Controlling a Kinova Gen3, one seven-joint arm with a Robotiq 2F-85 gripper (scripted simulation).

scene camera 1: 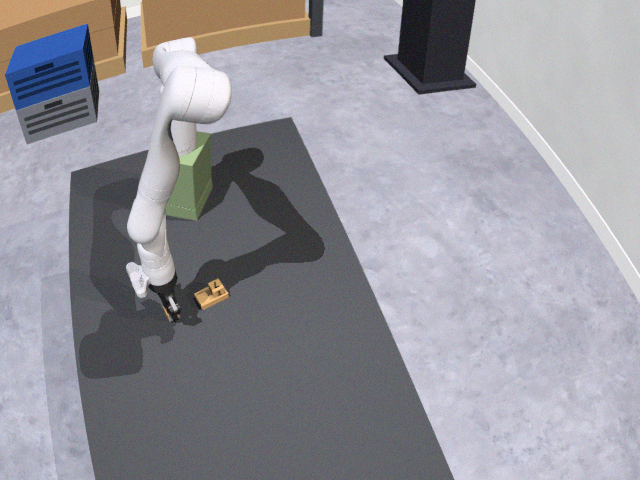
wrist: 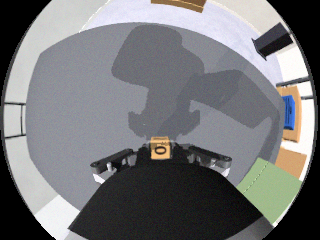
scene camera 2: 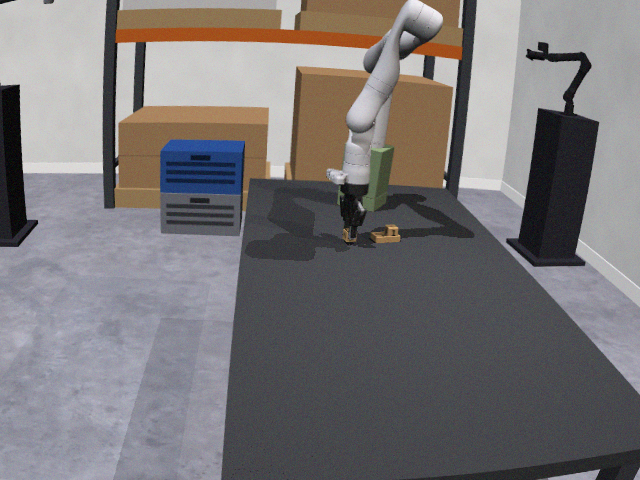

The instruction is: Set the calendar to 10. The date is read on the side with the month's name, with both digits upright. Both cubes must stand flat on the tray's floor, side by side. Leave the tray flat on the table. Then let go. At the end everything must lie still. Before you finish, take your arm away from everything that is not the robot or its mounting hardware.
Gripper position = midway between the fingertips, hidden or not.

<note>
I see my gripper (scene camera 2: 349, 236).
My gripper is seen too in the wrist view (wrist: 160, 145).
</note>
